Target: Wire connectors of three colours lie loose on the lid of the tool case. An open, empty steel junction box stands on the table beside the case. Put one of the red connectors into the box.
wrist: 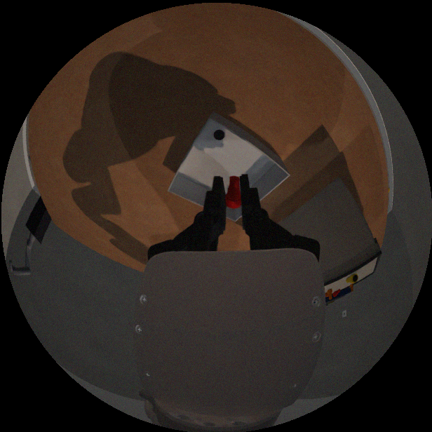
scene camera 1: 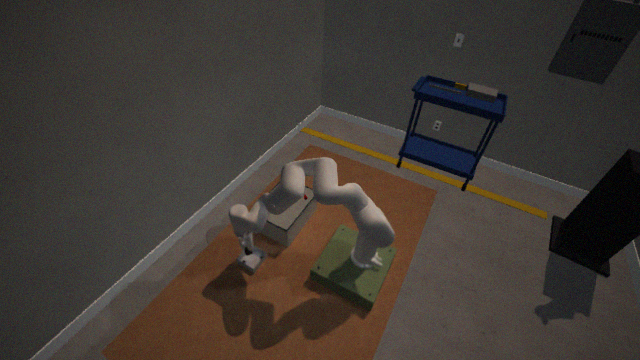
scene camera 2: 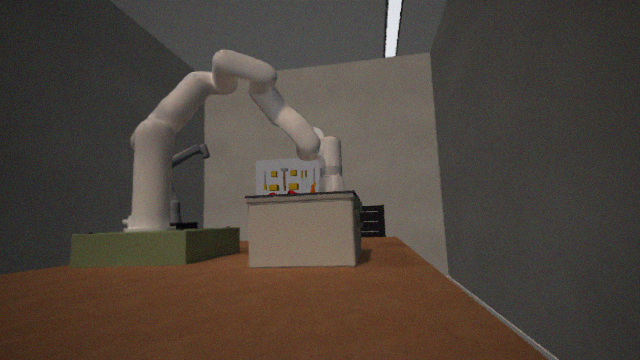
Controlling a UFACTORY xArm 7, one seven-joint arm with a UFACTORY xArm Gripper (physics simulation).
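Places are measured from the arm's base along level axes (x right, y ahead, z up), in millimetres.
Where they show: gripper, between the fingertips: (scene camera 1: 249, 252); arm's base, origin of its link: (scene camera 1: 363, 256) (scene camera 2: 150, 230).
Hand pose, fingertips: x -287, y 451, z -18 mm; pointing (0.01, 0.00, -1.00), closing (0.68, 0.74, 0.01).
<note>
Each offset is from my fingertips to the top centre of the thing. Level surfaces: height alone.
My gripper (scene camera 1: 248, 248) (wrist: 232, 187) is shut on a red connector (wrist: 233, 196). It points down at the open steel junction box {dy -11, dx +2, dz -23 mm} (scene camera 1: 251, 262) (wrist: 187, 184), with fingertips and connector over the opening, near one corner; their exact depth is unclear. In scene camera 2 the case hides the fingers and box. The pale tool case {dy +24, dx +292, dz +82 mm} (scene camera 1: 275, 232) (scene camera 2: 302, 232) (wrist: 325, 225) stands beside the box. On its lid lie another red connector (scene camera 1: 305, 196) (scene camera 2: 292, 192) (wrist: 336, 294), an orange one {dy +57, dx +413, dz +101 mm} (scene camera 2: 313, 188) (wrist: 329, 294) and a yellow one (wrist: 350, 278). The arm partly hides the lid in scene camera 1.
The arm stands on a green base block (scene camera 1: 330, 260) (scene camera 2: 125, 248), across from the case and box. A wall runs along the far side of the orange-brown surface {dz -61 mm} (scene camera 1: 200, 320) (scene camera 2: 250, 315). A blue cart (scene camera 1: 457, 106) and a dark cabinet (scene camera 1: 600, 215) stand farther off.
</note>
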